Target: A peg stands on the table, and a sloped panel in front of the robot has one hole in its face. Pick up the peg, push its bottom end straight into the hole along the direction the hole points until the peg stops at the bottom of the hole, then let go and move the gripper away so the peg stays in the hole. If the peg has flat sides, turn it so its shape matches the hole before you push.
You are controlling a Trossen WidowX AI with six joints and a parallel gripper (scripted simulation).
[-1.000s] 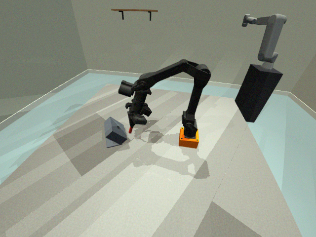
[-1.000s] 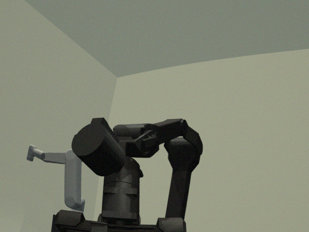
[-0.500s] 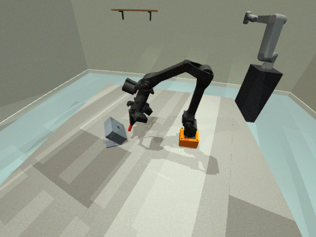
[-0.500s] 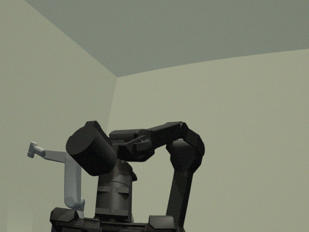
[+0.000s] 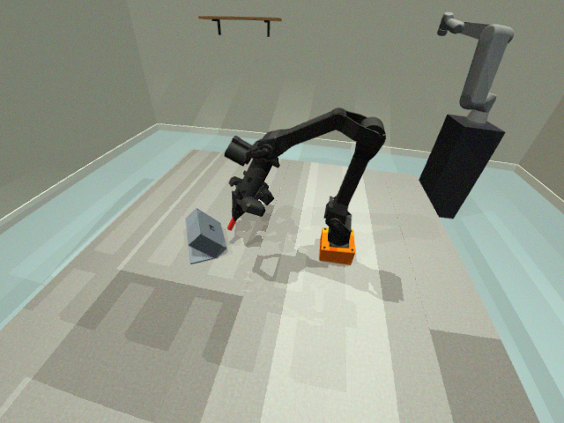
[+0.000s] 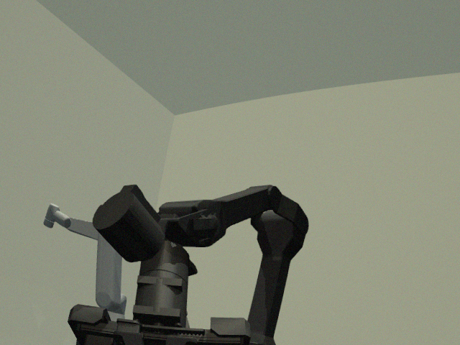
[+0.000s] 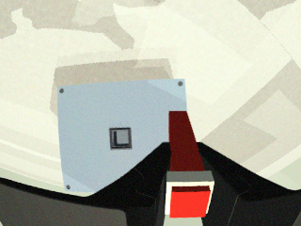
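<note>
Right now the sloped panel is 100 mm ahead of my gripper tip, 70 mm below it and 10 mm to the left of it. Round my gripper tip: red square peg 10 mm to the right, 10 mm behind, 10 mm above.
</note>
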